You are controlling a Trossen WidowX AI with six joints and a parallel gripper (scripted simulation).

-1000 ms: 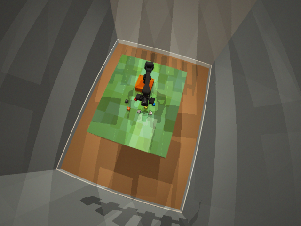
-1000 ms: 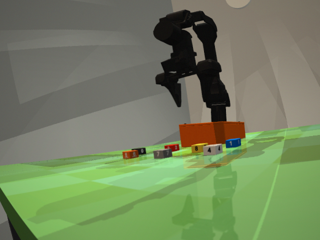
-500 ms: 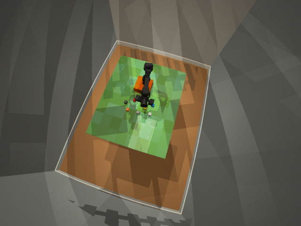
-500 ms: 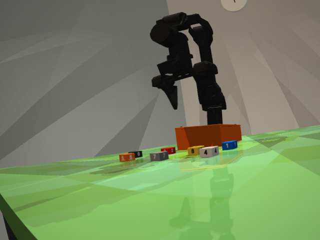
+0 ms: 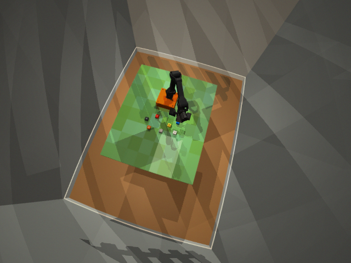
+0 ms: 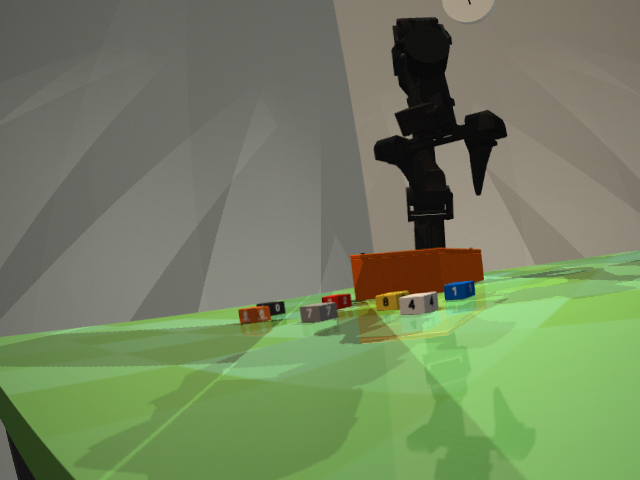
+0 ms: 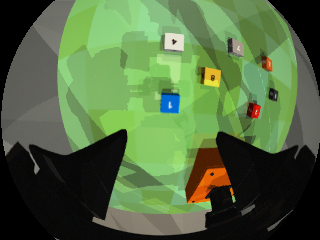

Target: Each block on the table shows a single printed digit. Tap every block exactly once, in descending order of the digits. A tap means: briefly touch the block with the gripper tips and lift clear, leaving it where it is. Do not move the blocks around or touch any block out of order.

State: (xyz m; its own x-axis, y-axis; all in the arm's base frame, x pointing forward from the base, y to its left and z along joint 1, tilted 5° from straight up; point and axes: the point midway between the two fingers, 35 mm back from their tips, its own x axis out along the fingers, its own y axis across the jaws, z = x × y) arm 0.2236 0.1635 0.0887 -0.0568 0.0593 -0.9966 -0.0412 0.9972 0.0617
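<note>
Right now the yellow block marked 8 is 120 mm below my gripper tip, 80 mm to the right of it and 60 mm ahead of it. Also, from my gripper tip: white block marked 4: 120 mm below, 110 mm ahead; blue 1 block: 120 mm below; grey 7 block: 140 mm ahead, 130 mm to the right, 120 mm below.
</note>
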